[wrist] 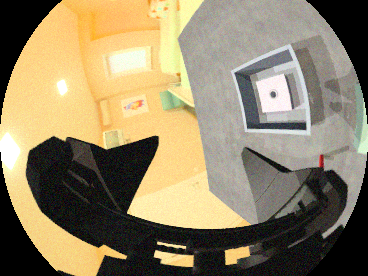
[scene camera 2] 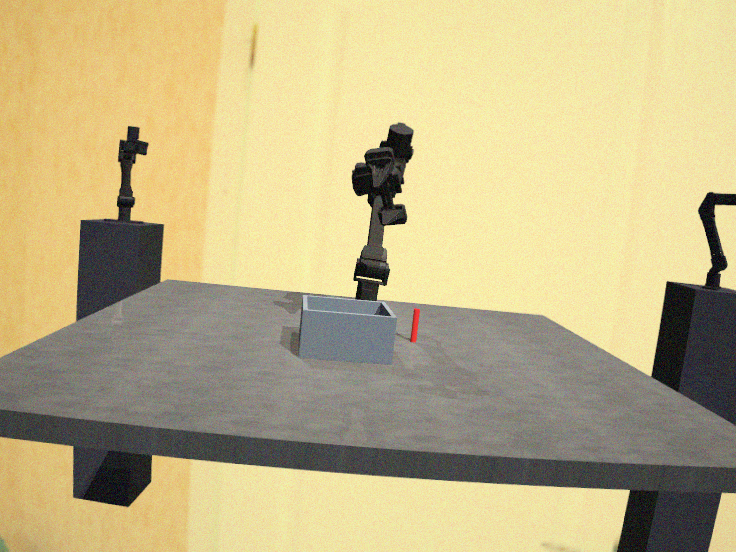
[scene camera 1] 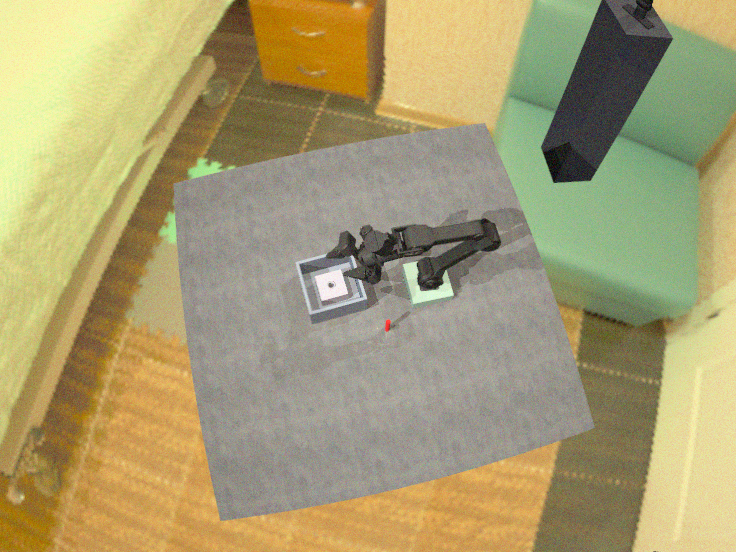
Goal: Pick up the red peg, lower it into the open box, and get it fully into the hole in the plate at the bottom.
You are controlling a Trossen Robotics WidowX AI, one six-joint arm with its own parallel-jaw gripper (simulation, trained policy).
Labels:
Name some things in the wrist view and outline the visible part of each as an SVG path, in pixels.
The gripper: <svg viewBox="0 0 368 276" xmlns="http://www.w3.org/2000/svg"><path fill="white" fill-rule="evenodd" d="M57 270L57 273L60 273L63 276L75 276L71 273L65 273L63 270ZM25 162L25 178L45 217L88 245L105 245L127 255L120 259L104 254L96 276L305 276L319 265L344 230L341 223L327 238L321 235L336 225L347 207L348 186L335 170L324 171L324 167L292 171L244 147L241 158L255 202L257 223L231 229L188 229L127 214L156 157L159 135L113 149L72 137L65 141L51 137L32 147ZM155 251L193 255L193 265L164 265L163 259L155 257ZM248 246L251 255L225 265L225 250Z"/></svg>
A grey box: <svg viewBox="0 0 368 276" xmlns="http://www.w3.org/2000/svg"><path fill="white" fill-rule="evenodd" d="M289 43L279 47L279 49L269 51L269 53L263 54L261 57L252 59L252 61L244 63L244 65L236 67L235 70L231 71L233 82L236 83L237 95L239 95L244 133L311 135L312 119L308 102L307 86L305 86L304 74L301 71L299 59L297 59L295 51L293 51ZM287 75L292 90L293 109L269 111L269 113L265 111L263 113L256 82L273 78L280 74Z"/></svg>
A pale plate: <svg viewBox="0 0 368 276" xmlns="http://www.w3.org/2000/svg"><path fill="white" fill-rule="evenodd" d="M287 75L280 74L276 75L276 77L256 82L263 113L265 111L269 113L269 111L293 109L292 90Z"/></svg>

